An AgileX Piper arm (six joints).
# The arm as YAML. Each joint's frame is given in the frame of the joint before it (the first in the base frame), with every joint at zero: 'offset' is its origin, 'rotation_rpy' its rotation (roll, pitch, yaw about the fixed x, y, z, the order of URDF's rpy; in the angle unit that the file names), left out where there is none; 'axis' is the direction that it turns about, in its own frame. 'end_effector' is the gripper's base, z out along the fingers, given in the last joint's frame.
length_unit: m
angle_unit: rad
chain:
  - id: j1
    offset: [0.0, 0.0, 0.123]
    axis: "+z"
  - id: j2
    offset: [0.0, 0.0, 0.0]
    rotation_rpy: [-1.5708, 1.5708, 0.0]
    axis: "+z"
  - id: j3
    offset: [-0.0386, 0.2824, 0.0]
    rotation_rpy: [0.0, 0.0, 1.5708]
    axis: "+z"
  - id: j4
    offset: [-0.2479, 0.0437, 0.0]
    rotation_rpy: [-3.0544, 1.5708, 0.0]
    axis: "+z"
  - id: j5
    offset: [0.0, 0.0, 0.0]
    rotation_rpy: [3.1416, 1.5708, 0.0]
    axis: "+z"
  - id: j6
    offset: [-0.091, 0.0, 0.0]
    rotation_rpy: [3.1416, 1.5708, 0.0]
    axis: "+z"
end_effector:
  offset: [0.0, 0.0, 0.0]
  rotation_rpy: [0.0, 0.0, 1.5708]
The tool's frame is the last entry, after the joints.
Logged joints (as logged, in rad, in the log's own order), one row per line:
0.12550, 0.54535, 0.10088, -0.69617, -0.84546, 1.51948
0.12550, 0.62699, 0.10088, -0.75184, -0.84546, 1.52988
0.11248, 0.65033, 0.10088, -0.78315, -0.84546, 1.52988
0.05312, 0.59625, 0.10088, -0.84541, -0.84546, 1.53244
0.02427, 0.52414, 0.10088, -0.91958, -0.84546, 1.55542
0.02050, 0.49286, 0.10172, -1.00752, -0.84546, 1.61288
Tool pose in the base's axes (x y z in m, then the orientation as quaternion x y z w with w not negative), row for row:
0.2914, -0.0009, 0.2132, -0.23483, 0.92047, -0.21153, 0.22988
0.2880, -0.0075, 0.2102, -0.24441, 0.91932, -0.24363, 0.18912
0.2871, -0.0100, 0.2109, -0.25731, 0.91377, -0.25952, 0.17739
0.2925, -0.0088, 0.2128, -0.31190, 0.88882, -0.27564, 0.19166
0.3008, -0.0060, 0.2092, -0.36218, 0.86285, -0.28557, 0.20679
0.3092, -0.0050, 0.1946, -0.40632, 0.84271, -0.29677, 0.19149
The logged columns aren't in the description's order. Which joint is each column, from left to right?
Columns, left to right: j6, j5, j1, j4, j3, j2.
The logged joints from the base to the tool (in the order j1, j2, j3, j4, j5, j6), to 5 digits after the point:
0.10088, 1.51948, -0.84546, -0.69617, 0.54535, 0.12550
0.10088, 1.52988, -0.84546, -0.75184, 0.62699, 0.12550
0.10088, 1.52988, -0.84546, -0.78315, 0.65033, 0.11248
0.10088, 1.53244, -0.84546, -0.84541, 0.59625, 0.05312
0.10088, 1.55542, -0.84546, -0.91958, 0.52414, 0.02427
0.10172, 1.61288, -0.84546, -1.00752, 0.49286, 0.02050

